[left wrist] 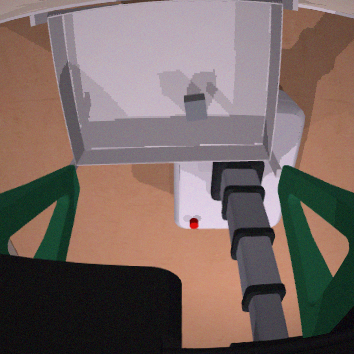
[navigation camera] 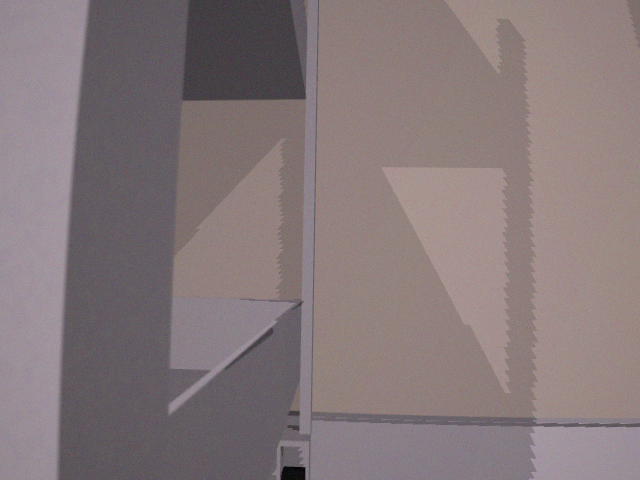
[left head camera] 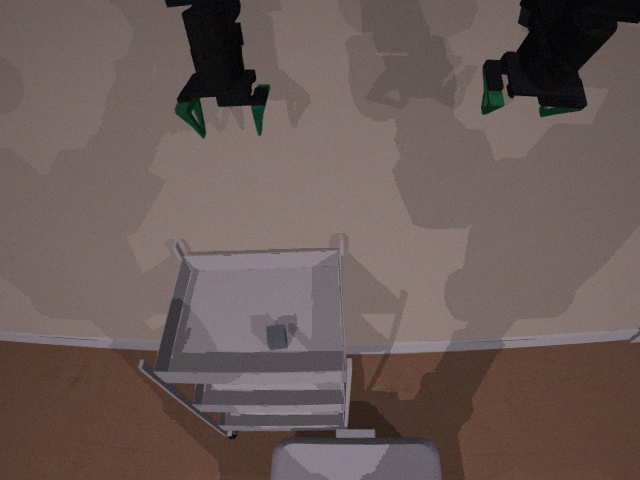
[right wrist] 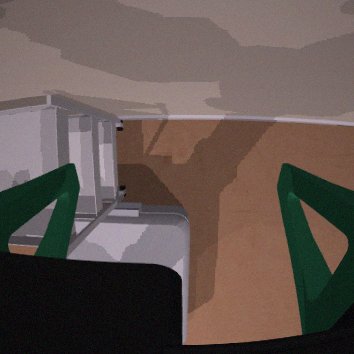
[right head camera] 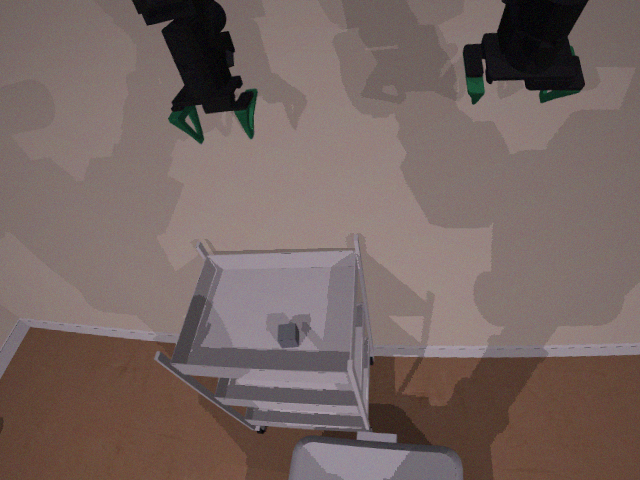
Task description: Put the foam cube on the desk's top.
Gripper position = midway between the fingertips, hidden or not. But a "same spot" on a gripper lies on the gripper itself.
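Labels:
Left gripper in the left wrist view (pixel 178 176). Right gripper out of frame in the left wrist view. Right gripper in the right wrist view (pixel 177 174). Left gripper out of frame in the right wrist view. Left gripper and right gripper visible in the left head camera view. Left gripper and right gripper visible in the right head camera view. Left gripper out of frame in the navigation camera view. Right gripper out of frame in the navigation camera view. Right gripper, same spot: (left head camera: pixel 492 100) and (right head camera: pixel 470 88). Left gripper, same spot: (left head camera: pixel 257 101) and (right head camera: pixel 239 106).

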